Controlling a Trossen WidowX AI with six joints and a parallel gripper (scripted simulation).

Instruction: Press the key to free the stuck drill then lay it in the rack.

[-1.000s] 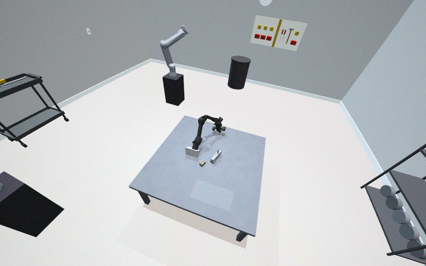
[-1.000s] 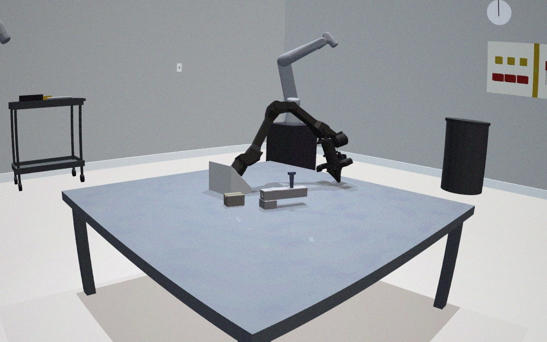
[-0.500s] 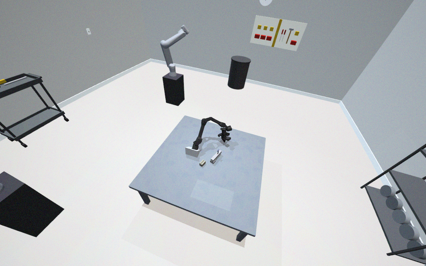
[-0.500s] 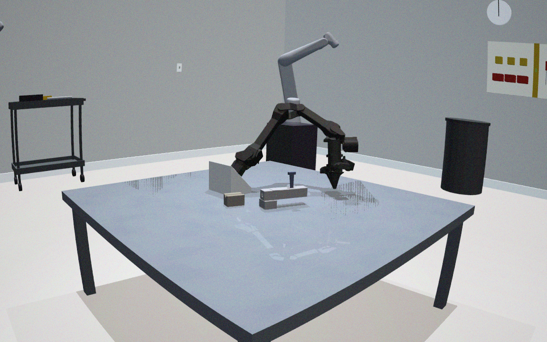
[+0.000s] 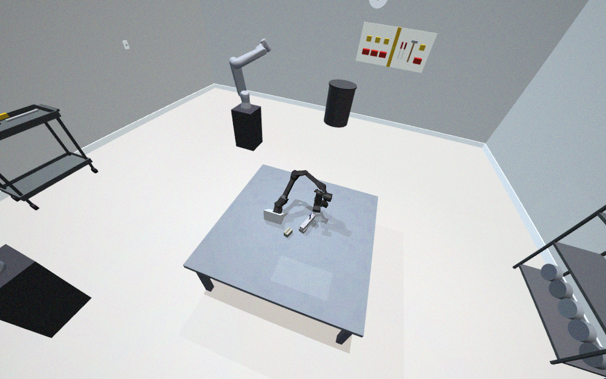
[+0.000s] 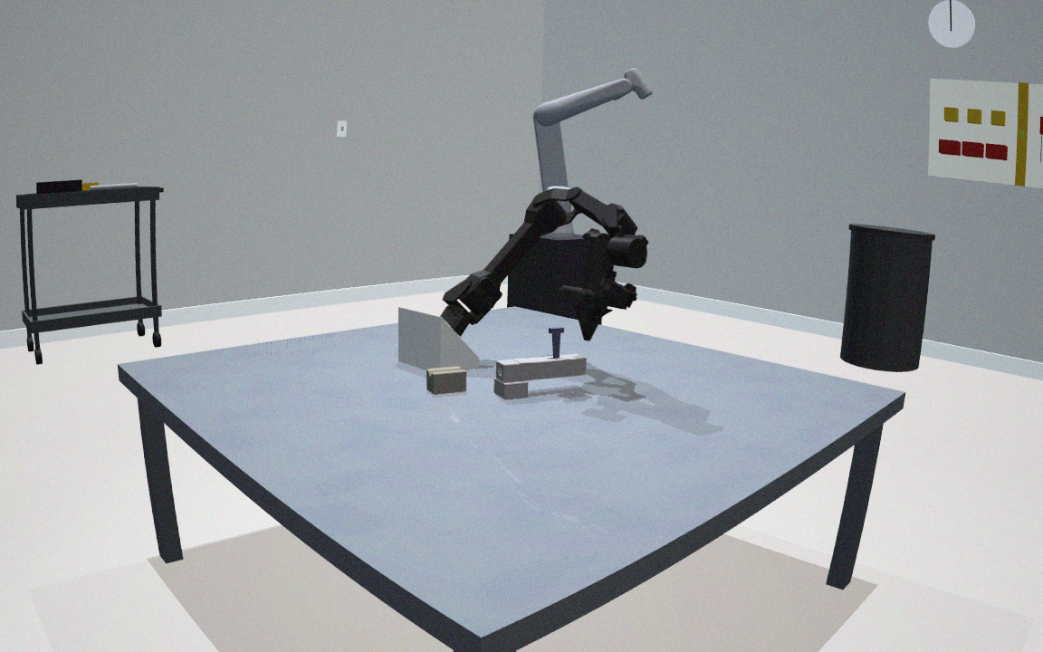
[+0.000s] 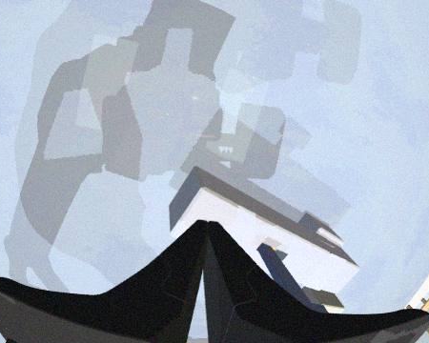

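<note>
The dark key is 3 cm behind my gripper tip and 6 cm to the right of it. Also, from my gripper tip: grey housing block 4 cm behind, 9 cm to the right, 6 cm below; tan rack 16 cm behind, 23 cm to the right, 8 cm below; drill 4 cm behind, 11 cm to the right, 5 cm below.
</note>
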